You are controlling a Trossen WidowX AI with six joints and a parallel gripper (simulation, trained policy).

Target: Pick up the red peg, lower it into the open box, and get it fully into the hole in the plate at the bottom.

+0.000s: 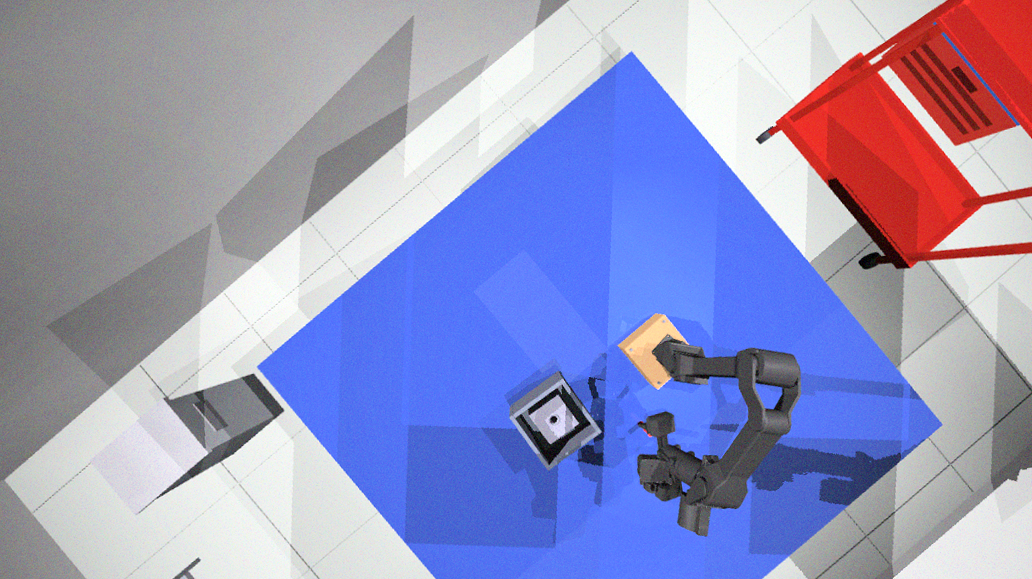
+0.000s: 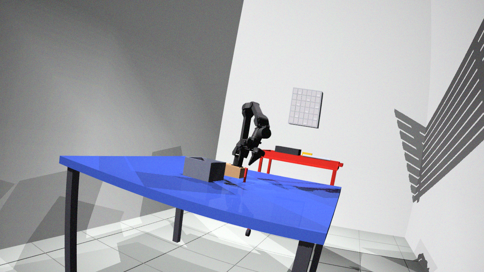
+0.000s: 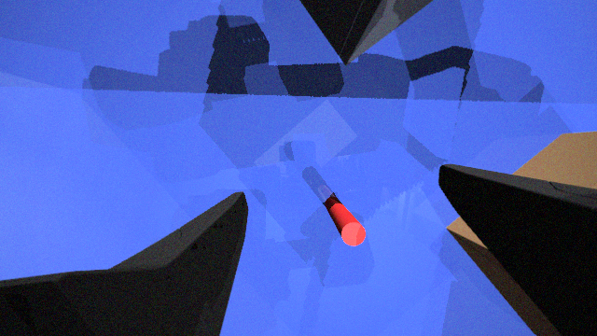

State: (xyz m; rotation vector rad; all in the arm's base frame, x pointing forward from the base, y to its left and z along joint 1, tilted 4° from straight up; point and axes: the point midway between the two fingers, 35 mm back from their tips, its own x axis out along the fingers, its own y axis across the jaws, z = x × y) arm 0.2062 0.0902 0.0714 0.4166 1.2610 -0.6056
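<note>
The red peg is 3 cm behind my gripper tip, 1 cm to the left of it and 7 cm below it. The rest, counted from my gripper tip: pale plate: 11 cm ahead, 18 cm to the right, 6 cm below; grey box: 11 cm ahead, 18 cm to the right, 8 cm below.
</note>
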